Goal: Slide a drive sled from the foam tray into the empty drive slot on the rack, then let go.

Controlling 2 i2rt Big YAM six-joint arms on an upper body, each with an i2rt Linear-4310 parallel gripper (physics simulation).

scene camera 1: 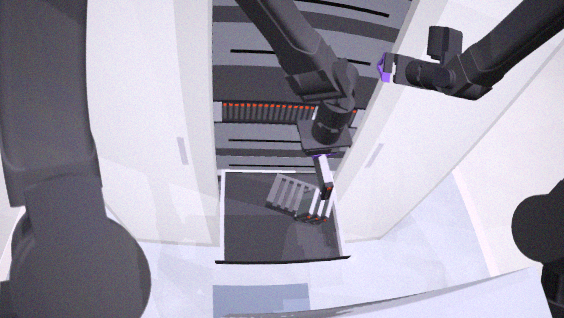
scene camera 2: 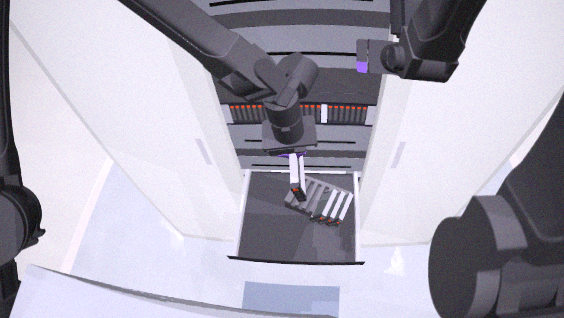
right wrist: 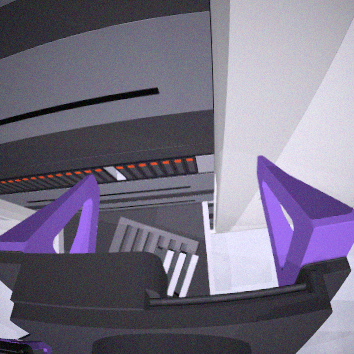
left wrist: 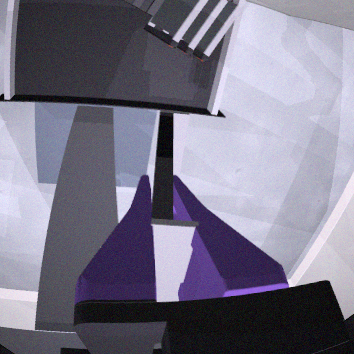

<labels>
my right gripper: scene camera 1; scene camera 2; right wrist 173,172; not seen in the left wrist view (out of frame)
same spot on my right gripper: (scene camera 1: pixel 387 59) = (scene camera 2: pixel 359 47)
same spot on dark shelf: (scene camera 2: pixel 270 230) = (left wrist: pixel 67 35)
</labels>
